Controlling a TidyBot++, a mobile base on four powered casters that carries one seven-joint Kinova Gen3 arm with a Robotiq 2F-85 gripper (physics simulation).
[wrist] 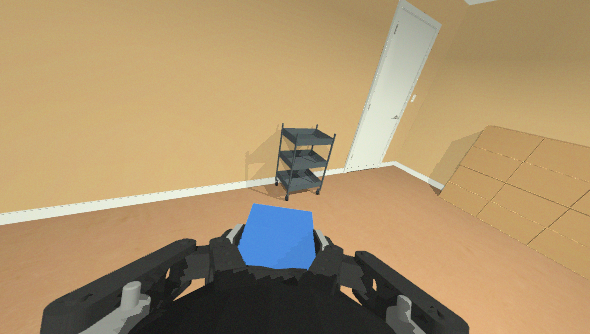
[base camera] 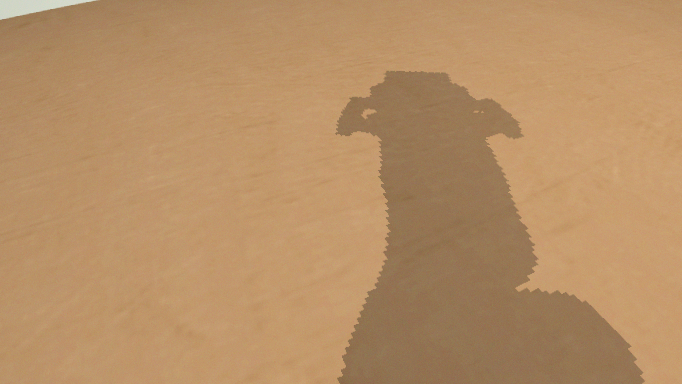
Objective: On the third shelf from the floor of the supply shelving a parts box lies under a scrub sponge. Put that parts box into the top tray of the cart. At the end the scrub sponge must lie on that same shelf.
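Frame: origin at the arm's base, x back, y right, z up, level; centimetres.
Seen in the pictures: gripper, fingertip midpoint: (wrist: 278, 237).
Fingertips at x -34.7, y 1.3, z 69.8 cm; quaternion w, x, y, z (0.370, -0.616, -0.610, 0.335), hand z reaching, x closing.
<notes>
Offsets run from my fingertips to a thing's middle. "spot": to the spot under its first point. Level surfaces: height alone.
My gripper (wrist: 278, 237) is shut on a blue parts box {dz -0.8, dx +1.8, dy -0.1 cm} (wrist: 278, 235), low in the middle of the wrist view, with a fingertip on each side of it. The dark grey cart (wrist: 327, 161) stands on the floor beyond the box, a little right of the middle of the wrist view, close to the wall. It has three trays, and its top tray {spot: dz -37.4, dx -149.3, dy +34.6 cm} (wrist: 315, 139) is well apart from the held box. The supply shelving and the scrub sponge do not show in either view.
A white door (wrist: 389, 95) is in the wall right of the cart. A large light brown block with dark seam lines (wrist: 525, 182) stands at the right. The base camera shows the brown floor {dz -109.5 cm} (base camera: 200, 200) with the robot's shadow on it.
</notes>
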